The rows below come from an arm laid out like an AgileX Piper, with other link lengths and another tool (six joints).
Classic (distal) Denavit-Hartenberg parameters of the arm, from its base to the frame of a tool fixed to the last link. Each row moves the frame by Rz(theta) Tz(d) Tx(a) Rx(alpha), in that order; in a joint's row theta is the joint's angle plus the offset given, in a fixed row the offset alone. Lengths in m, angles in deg.
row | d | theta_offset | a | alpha
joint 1 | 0.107 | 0 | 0 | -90
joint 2 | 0 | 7.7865 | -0.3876 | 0
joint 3 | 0 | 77.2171 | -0.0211 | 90
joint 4 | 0.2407 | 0 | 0 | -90
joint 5 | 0 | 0 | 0 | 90
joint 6 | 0.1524 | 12.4 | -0.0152 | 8.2
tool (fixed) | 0.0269 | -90 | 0 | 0
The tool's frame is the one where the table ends.
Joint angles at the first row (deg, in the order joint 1, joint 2, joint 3, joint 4, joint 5, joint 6):
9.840, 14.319, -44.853, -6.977, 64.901, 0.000
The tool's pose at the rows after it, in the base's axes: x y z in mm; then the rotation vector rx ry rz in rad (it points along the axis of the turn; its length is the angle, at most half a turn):
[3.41 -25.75 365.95 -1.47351 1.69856 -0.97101]
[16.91 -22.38 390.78 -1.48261 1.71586 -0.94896]
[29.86 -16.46 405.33 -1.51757 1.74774 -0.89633]
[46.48 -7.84 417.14 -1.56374 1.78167 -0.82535]
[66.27 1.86 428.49 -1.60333 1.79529 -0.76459]
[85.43 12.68 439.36 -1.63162 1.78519 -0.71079]
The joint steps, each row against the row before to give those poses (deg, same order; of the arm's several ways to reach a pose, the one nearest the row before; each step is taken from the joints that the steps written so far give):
-0.001, 4.719, -4.938, 0.000, 0.132, -0.001
0.002, 4.732, -4.835, 0.484, 1.250, 0.318
-0.001, 4.346, -3.889, 1.443, 2.409, 0.100
-0.002, 4.802, -3.698, 2.073, 2.442, -0.002
0.000, 4.655, -3.223, 2.122, 1.097, -0.417
0.007, 3.974, -2.781, 2.471, 0.064, -0.836

